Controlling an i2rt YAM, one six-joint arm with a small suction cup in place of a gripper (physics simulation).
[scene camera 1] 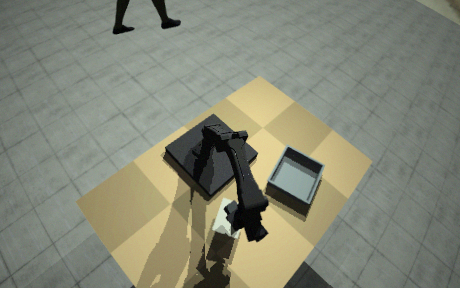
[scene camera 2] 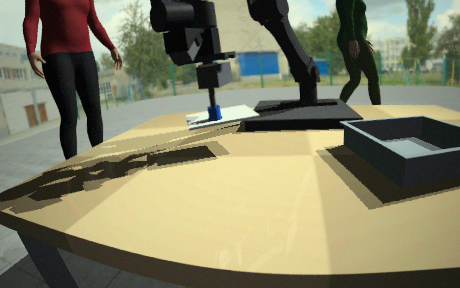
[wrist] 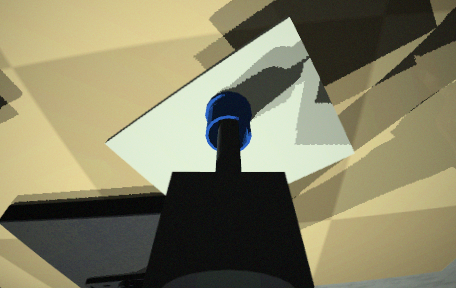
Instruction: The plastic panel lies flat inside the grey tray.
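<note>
Scene camera 2: my suction cup (scene camera 2: 214, 113) carries a plastic panel (scene camera 2: 238, 113). The plastic panel touches nothing else. On the table, a grey tray (scene camera 2: 410, 151). Scene camera 1: the grey tray (scene camera 1: 295, 174). Wrist view: my suction cup (wrist: 228, 104), the plastic panel (wrist: 295, 129). Grey tray out of frame in the wrist view.
</note>
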